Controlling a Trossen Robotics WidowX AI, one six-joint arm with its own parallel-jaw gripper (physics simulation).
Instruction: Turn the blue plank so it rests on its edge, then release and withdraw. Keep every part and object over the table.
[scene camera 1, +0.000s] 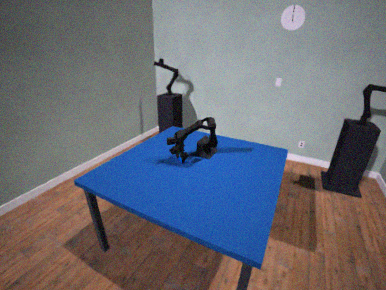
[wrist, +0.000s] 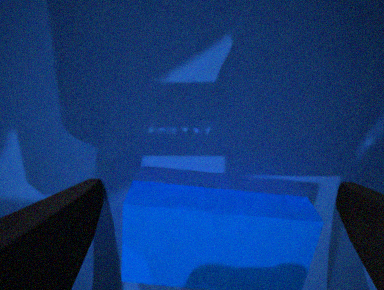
Observation:
In view: my gripper (wrist: 220, 192) and a blue plank (wrist: 168, 229).

